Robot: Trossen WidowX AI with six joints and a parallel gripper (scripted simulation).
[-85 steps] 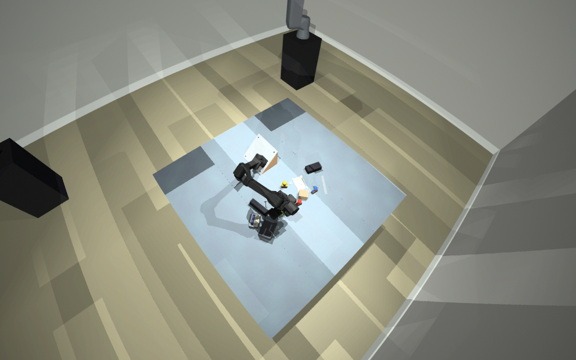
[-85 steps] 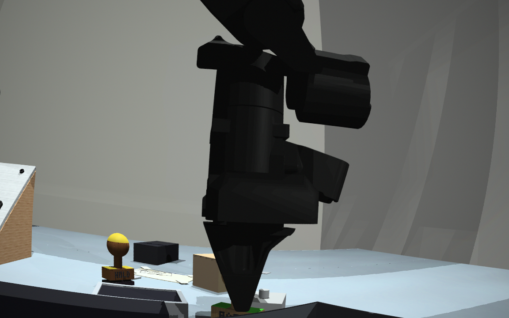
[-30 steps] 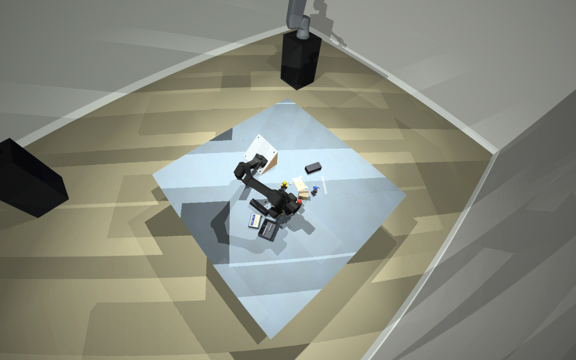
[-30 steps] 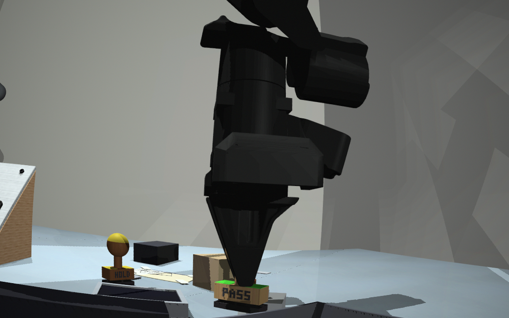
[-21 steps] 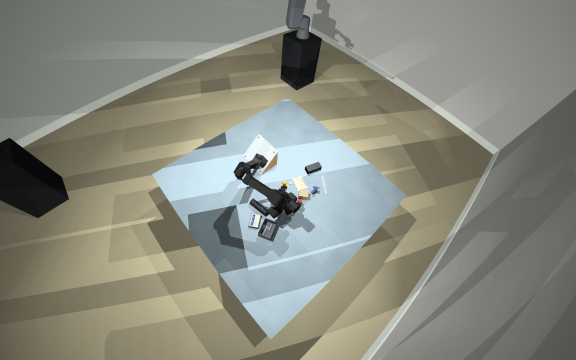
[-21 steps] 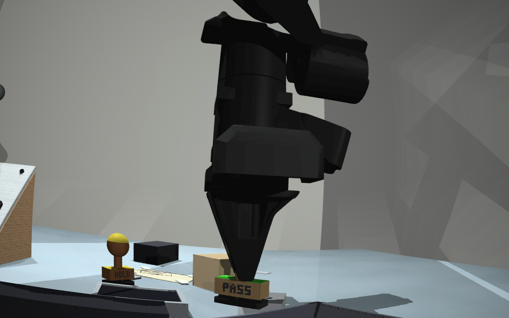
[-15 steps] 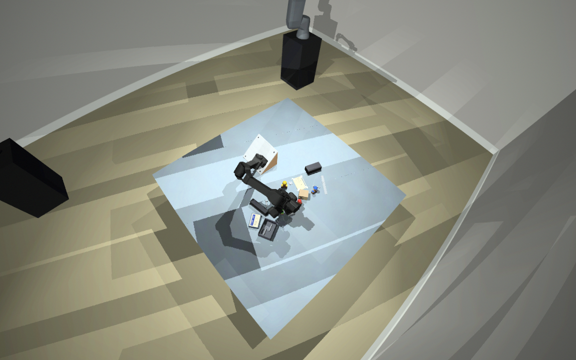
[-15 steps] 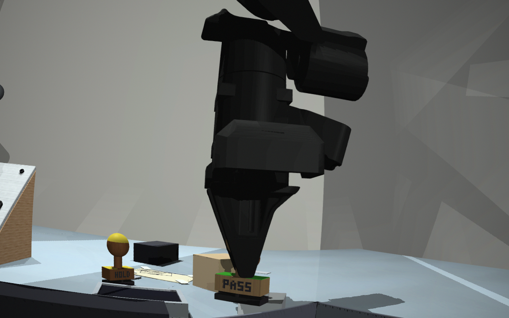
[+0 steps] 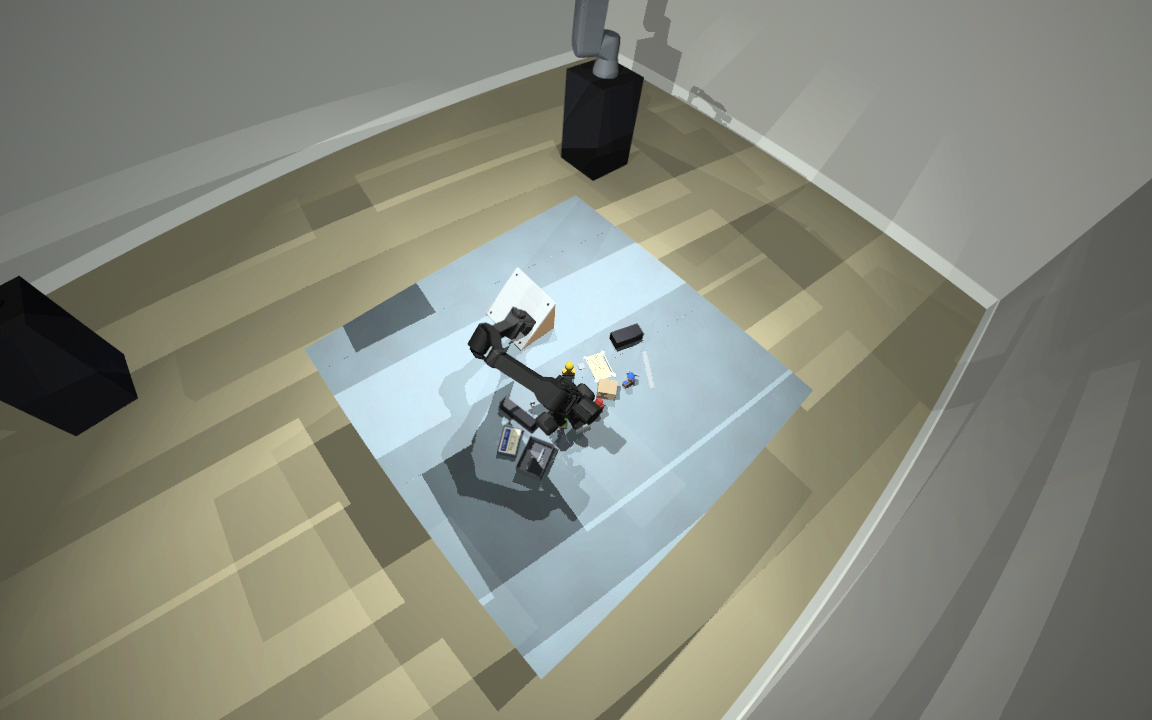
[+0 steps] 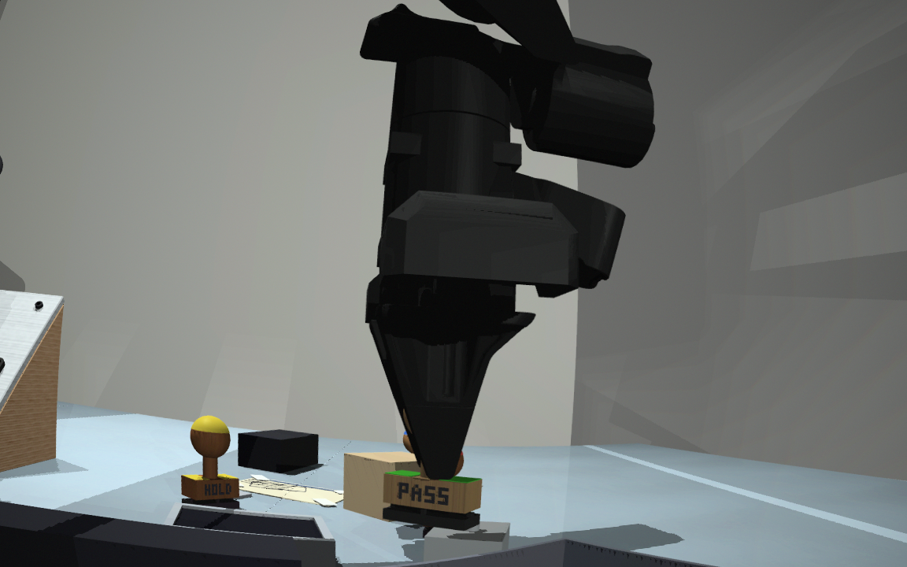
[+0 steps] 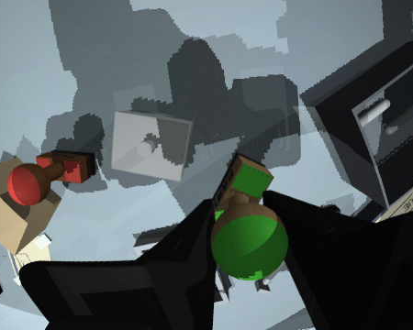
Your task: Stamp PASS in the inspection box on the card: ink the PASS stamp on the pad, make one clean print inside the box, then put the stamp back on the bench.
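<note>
Right now the dark ink pad is 9 cm behind my gripper tip, 5 cm to the left of it and 6 cm below it. The rest, counted from my gripper tip: grey block 3 cm ahead, 5 cm to the left, 4 cm below; red-knobbed stamp 2 cm ahead, 13 cm to the left, 4 cm below; green-edged stamp right at my gripper tip.
</note>
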